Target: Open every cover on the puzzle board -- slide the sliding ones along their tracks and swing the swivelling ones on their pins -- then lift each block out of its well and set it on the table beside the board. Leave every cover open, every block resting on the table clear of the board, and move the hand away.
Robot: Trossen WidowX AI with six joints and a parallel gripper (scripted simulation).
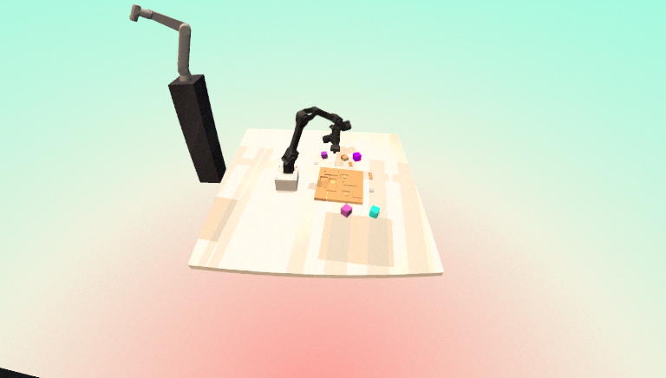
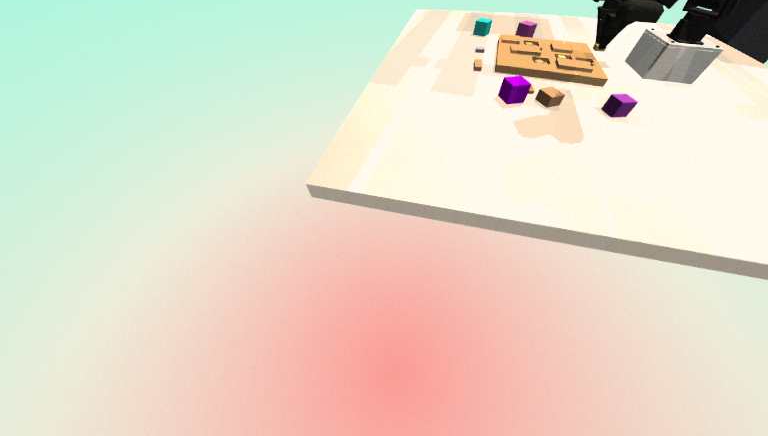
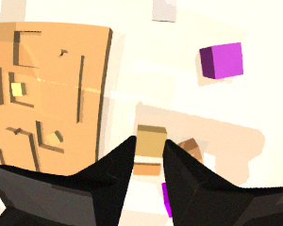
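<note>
My gripper tip is now 90 mm to the right of the dark purple block, 90 mm above it and 70 mm past it. The rest, counted from my gripper tip: small grey piece: 260 mm to the right, 240 mm ahead, 100 mm below; then magenta block: 450 mm to the right, 90 mm below, 60 mm ahead; then small orange piece: 250 mm ahead, 120 mm to the right, 100 mm below.
</note>
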